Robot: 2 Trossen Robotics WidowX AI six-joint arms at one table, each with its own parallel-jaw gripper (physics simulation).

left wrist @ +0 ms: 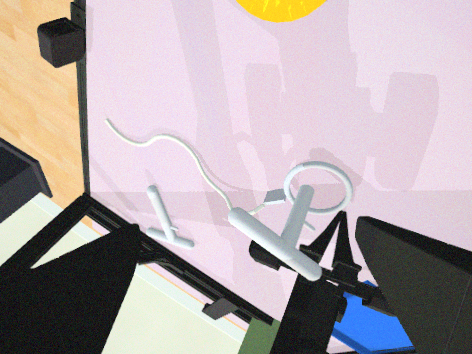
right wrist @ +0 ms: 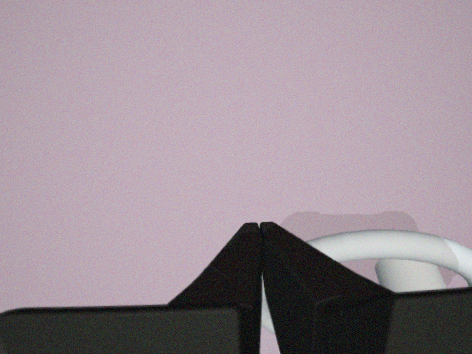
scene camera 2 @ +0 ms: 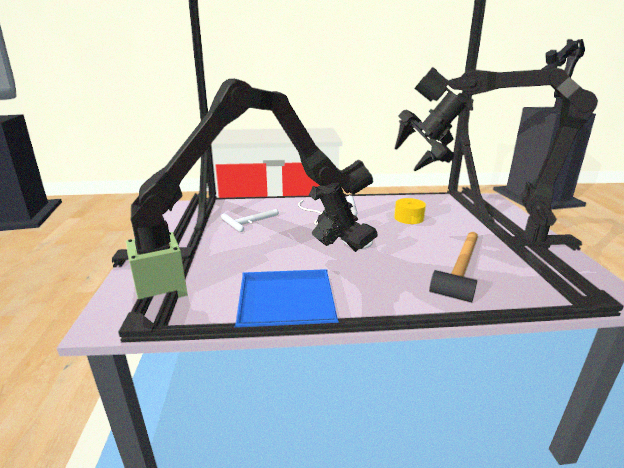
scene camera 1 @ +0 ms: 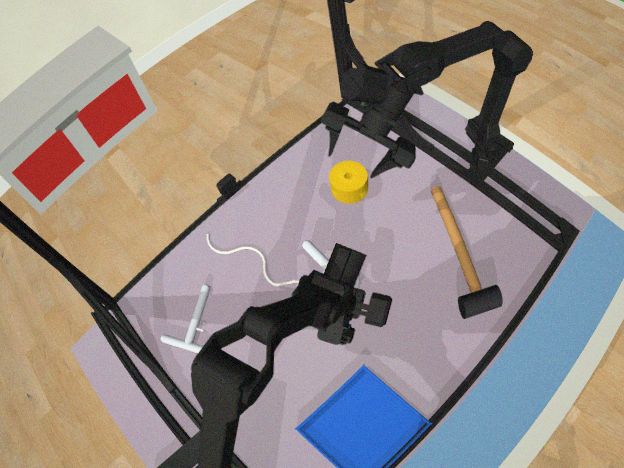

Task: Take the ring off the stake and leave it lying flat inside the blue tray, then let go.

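Seen in the pictures: left gripper, fingertip midpoint: point(left wrist: 249, 230) point(scene camera 2: 404, 159) point(scene camera 1: 350, 166); right gripper, fingertip midpoint: point(left wrist: 342, 211) point(right wrist: 258, 236) point(scene camera 2: 356, 250); left arm's base, origin of the base link: point(scene camera 2: 534, 239) point(scene camera 1: 482, 160); right arm's base, origin of the base link: point(scene camera 2: 152, 245).
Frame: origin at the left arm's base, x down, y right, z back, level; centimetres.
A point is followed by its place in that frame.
Note:
The pale ring point(scene camera 2: 367, 243) point(left wrist: 320, 164) @(x 1.0, y 26.4, z -36.7 cm) point(right wrist: 380, 244) @(x 0.8, y 25.6, z -45.0 cm) surrounds the stem end of a large white T-shaped stake point(scene camera 1: 315, 253) @(x -9.1, y 30.4, z -40.6 cm) point(left wrist: 272, 243) @(x -8.8, y 28.7, z -40.6 cm) in the left wrist view. A cord runs to its small tag. My right gripper point(scene camera 2: 345, 234) point(left wrist: 342, 211) @(x 1.8, y 22.3, z -44.1 cm) point(right wrist: 258, 236) @(x 1.8, y 22.3, z -44.1 cm) is shut and empty, its fingertips together beside the ring; the ring passes partly behind its fingers in the right wrist view. It hides much of the ring and stake in the scene views. My left gripper point(scene camera 1: 351, 165) @(x -18.9, y 27.2, z -25.3 cm) point(scene camera 2: 406, 158) @(x -18.9, y 27.2, z -25.3 cm) point(left wrist: 249, 230) @(x -18.9, y 27.2, z -25.3 cm) is open and empty, high above the table. The blue tray point(scene camera 1: 362, 418) @(x 1.4, y 11.9, z -68.6 cm) point(scene camera 2: 287, 297) @(x 1.3, y 11.7, z -69.9 cm) point(left wrist: 372, 320) @(x 1.3, y 11.0, z -69.0 cm) holds no ring.
A yellow cylinder point(scene camera 1: 348, 182) @(x -3.1, y 30.9, z -18.6 cm) point(scene camera 2: 409, 211) @(x -2.1, y 28.5, z -20.0 cm) point(left wrist: 281, 9) @(x -3.1, y 31.1, z -20.3 cm) stands at the far side. A mallet point(scene camera 1: 459, 246) @(x -1.4, y 2.3, z -27.2 cm) point(scene camera 2: 464, 254) @(x -1.5, y 2.3, z -26.3 cm) lies at the right. Another white T-shaped piece point(scene camera 1: 199, 312) @(x 0.2, y 53.4, z -57.8 cm) point(scene camera 2: 257, 217) @(x 0.6, y 53.1, z -58.6 cm) point(left wrist: 162, 215) @(x 0.3, y 53.4, z -57.4 cm) is at the left. A black frame point(scene camera 2: 403, 320) @(x -0.1, y -8.1, z -55.4 cm) borders the table.

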